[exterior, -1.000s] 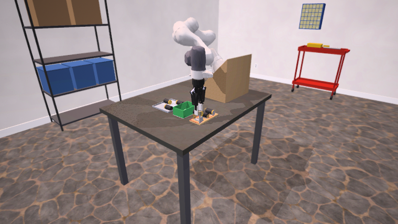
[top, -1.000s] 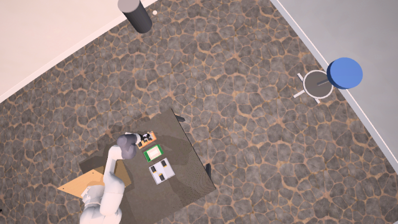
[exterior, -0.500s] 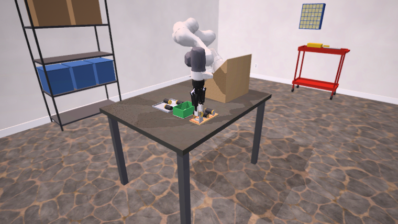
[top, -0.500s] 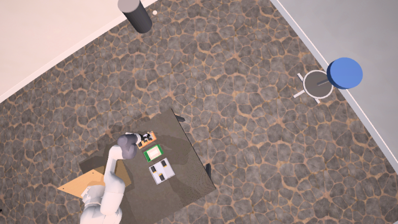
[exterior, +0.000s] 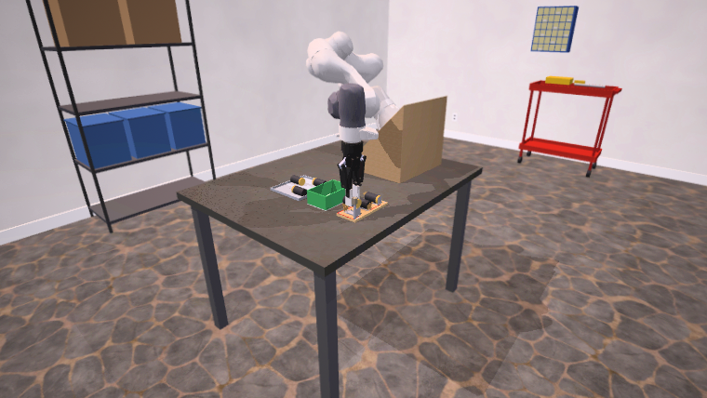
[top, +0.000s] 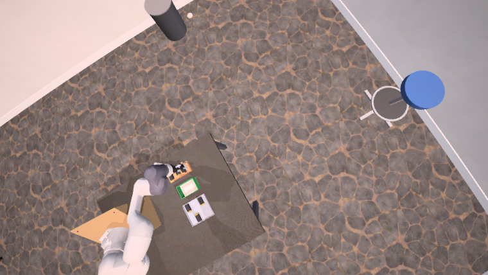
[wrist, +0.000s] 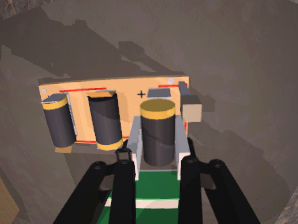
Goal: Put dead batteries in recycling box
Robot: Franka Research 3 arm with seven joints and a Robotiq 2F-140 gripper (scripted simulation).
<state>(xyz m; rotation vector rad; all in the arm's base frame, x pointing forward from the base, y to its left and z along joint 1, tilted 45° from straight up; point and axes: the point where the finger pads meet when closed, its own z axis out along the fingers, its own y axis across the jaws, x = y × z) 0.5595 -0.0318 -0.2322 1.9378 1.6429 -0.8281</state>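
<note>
The bulb lies 30 mm to the left of my hand and 30 mm ahead of it. Round my hand: white tray (330 mm to the right, 100 mm behind, 80 mm below); green recycling box (150 mm to the right, 70 mm below, 60 mm behind).
</note>
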